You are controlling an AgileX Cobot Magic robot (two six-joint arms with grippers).
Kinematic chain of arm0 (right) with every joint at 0, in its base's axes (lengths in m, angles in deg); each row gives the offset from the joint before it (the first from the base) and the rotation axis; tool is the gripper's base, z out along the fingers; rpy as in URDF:
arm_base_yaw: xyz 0 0 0.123 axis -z
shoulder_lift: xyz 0 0 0 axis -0.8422 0.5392 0
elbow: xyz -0.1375 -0.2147 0.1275 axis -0.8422 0.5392 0
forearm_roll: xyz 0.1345 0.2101 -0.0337 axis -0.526 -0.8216 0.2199
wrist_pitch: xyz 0 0 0 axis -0.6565 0.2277 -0.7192
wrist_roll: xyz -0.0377 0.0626 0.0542 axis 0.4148 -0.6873 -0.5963
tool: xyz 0 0 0 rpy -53.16 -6 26.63
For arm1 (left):
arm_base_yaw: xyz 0 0 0.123 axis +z
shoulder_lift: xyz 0 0 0 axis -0.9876 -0.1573 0
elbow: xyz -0.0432 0.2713 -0.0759 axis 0.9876 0.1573 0
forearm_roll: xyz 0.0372 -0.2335 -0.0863 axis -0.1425 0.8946 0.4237
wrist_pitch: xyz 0 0 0 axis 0.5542 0.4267 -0.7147
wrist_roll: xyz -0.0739 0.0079 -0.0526 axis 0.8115 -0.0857 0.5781
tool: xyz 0 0 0 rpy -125.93 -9.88 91.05
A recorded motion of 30 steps. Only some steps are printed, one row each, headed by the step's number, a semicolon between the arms.
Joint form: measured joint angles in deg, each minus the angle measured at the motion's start. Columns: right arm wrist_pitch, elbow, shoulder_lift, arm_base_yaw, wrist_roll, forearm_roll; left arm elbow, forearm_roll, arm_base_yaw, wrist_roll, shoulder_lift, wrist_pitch.
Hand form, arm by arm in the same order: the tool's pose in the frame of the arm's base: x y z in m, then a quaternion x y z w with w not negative. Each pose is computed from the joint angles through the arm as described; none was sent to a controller.
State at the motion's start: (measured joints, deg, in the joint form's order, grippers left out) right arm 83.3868 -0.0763 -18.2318 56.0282 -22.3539 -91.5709; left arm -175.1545 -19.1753 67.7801 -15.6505 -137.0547 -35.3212
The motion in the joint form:
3: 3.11 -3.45 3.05 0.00 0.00 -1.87; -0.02 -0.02 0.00 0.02 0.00 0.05
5: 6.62 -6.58 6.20 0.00 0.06 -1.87; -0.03 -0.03 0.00 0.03 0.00 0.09
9: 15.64 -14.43 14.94 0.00 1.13 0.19; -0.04 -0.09 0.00 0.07 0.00 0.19
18: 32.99 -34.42 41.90 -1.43 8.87 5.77; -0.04 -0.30 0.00 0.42 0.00 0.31
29: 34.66 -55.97 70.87 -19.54 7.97 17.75; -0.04 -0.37 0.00 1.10 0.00 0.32
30: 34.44 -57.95 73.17 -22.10 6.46 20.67; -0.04 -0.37 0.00 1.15 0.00 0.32
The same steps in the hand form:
3: 0.0578 0.0116 0.2270 0.16149 0.68989 0.25209 0.65911; 0.4363 -0.1420 0.3980 0.27740 0.82106 -0.20319 0.45566
5: 0.0606 0.0156 0.2382 0.14949 0.70799 0.26067 0.63910; 0.4362 -0.1420 0.3980 0.27751 0.82115 -0.20322 0.45542
9: 0.0718 0.0249 0.2634 0.10455 0.76098 0.26159 0.58442; 0.4361 -0.1419 0.3979 0.27774 0.82153 -0.20305 0.45467
18: 0.1365 0.0421 0.3088 -0.02880 0.87048 0.22975 0.43435; 0.4361 -0.1417 0.3976 0.27620 0.82294 -0.20292 0.45310
29: 0.2310 0.1163 0.3207 -0.21059 0.89678 0.20244 0.33234; 0.4361 -0.1417 0.3976 0.27152 0.82469 -0.20505 0.45180
30: 0.2367 0.1282 0.3199 -0.23138 0.89588 0.19205 0.32708; 0.4361 -0.1417 0.3976 0.27116 0.82481 -0.20524 0.45171

